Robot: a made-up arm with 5 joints.
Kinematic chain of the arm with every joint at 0, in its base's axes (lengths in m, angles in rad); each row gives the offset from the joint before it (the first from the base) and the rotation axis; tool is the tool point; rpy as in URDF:
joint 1: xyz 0.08 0 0.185 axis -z
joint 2: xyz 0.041 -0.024 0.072 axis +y
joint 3: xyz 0.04 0 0.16 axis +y
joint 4: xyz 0.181 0 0.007 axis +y
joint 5: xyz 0.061 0.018 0 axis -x
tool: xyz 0 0 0 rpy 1.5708 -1.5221 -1.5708
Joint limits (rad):
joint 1: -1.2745..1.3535
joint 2: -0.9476..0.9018
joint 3: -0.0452..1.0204
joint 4: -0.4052..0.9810
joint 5: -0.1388..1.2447
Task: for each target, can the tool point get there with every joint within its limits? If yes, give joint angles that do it. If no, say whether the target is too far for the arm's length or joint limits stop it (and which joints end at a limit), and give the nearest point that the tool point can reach.
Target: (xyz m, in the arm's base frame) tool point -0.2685 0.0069 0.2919
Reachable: no: joint limits stop it (at a limit: joint 1, joint 2, joint 3, joint 4) | nearest point 0.0906 -0.0758 0.1381 | short by 0.399 m
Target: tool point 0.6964 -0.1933 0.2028
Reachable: no: too far | nearest point 0.4436 -0.1140 0.2265 | short by 0.266 m
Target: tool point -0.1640 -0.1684 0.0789
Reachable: no: joint limits stop it (at a limit: joint 1, joint 2) | nearest point 0.0993 -0.1154 0.0945 | short by 0.269 m
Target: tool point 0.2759 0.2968 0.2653
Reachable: yes | joints -1.0042 0.4405 0.1477 -0.1699 0.0575
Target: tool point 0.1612 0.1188 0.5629
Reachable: yes | joints -1.0129 -0.7354 0.0897 -0.2066 0.0568
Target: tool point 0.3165 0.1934 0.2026
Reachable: yes | joints -0.7051 0.4492 0.3839 0.1845 1.1304
